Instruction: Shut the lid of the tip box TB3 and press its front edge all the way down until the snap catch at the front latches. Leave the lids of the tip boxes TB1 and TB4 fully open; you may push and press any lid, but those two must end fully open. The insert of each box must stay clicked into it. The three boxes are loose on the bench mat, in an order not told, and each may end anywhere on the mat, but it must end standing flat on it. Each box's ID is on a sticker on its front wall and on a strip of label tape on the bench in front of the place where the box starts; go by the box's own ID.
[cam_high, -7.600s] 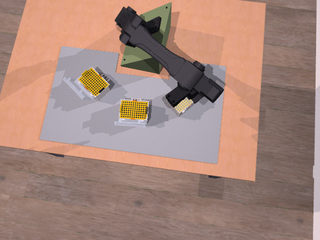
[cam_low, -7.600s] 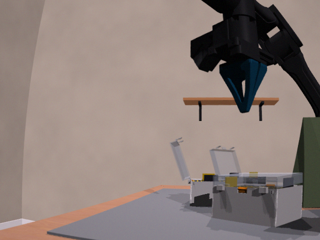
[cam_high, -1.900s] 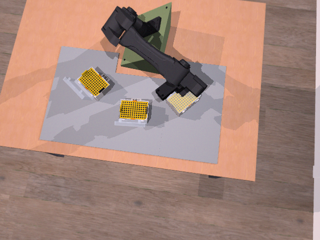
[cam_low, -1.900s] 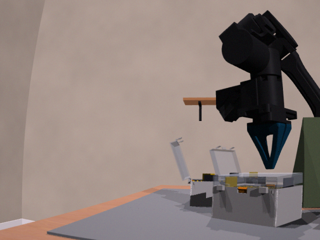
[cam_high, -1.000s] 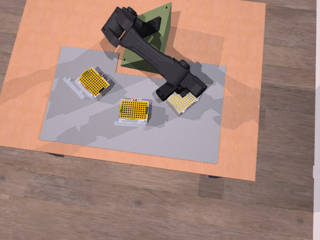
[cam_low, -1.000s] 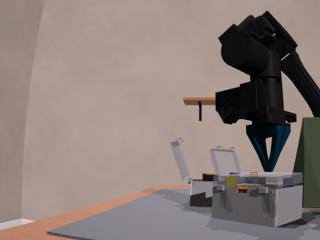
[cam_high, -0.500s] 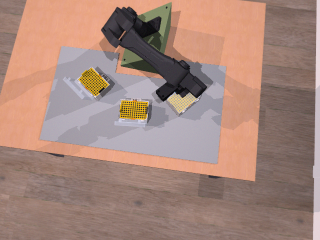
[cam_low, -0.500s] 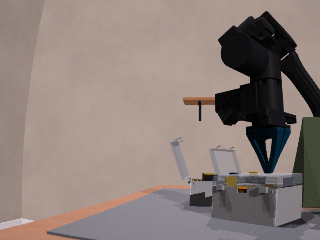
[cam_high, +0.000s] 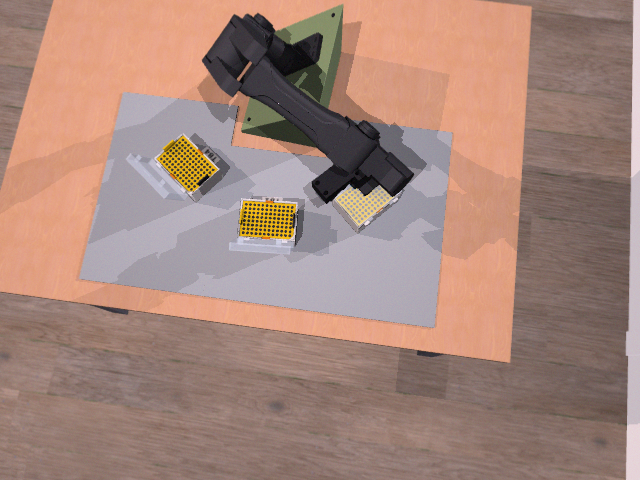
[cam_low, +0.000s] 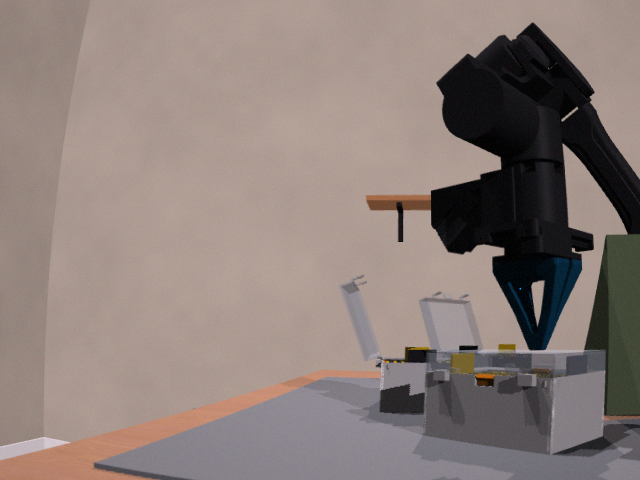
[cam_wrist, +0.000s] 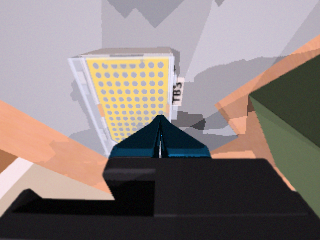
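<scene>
My hand is 2 cm to the right of the box insert, 2 cm short of it and 2 cm above it. Round my hand: tip box 4 cm below, 2 cm to the left, 2 cm ahead.
</scene>
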